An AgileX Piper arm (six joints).
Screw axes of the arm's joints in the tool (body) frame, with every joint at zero. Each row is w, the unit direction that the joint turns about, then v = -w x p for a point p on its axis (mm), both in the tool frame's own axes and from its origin. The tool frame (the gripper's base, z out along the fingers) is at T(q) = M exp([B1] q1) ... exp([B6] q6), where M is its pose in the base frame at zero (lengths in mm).
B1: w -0.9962 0 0.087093 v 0.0 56.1 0.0
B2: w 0 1 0 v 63.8 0.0 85.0
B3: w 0 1 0 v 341.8 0.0 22.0
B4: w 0 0 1 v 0.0 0.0 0.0
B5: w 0 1 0 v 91.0 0.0 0.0
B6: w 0 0 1 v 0.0 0.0 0.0
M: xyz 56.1 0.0 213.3 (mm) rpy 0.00 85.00 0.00 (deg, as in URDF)
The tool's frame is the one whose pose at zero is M.
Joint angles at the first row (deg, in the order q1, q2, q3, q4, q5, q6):
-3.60 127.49 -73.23 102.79 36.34 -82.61
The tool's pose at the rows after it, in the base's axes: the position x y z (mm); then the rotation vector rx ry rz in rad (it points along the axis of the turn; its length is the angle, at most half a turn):
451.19 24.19 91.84 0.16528 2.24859 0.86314
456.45 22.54 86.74 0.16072 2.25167 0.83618
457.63 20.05 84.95 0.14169 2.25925 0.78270
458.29 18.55 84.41 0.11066 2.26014 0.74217
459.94 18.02 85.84 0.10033 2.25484 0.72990
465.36 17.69 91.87 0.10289 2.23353 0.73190
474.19 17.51 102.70 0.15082 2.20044 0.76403
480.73 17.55 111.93 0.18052 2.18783 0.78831
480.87 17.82 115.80 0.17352 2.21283 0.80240
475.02 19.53 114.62 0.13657 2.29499 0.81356
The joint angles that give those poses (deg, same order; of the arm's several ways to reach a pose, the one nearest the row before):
-3.60 129.98 -75.86 102.84 36.26 -84.09
-3.60 131.28 -77.33 102.84 35.21 -84.71
-3.60 131.40 -77.50 102.89 33.34 -86.51
-3.60 131.40 -77.57 103.06 32.25 -88.68
-3.60 131.40 -77.97 103.07 31.93 -89.19
-3.60 131.40 -79.39 103.01 31.93 -88.49
-3.60 131.40 -81.84 102.76 32.17 -84.72
-3.60 131.34 -84.05 100.54 32.22 -80.05
-3.71 131.03 -84.89 95.80 32.72 -75.23
-3.78 130.54 -84.95 86.27 34.03 -67.39

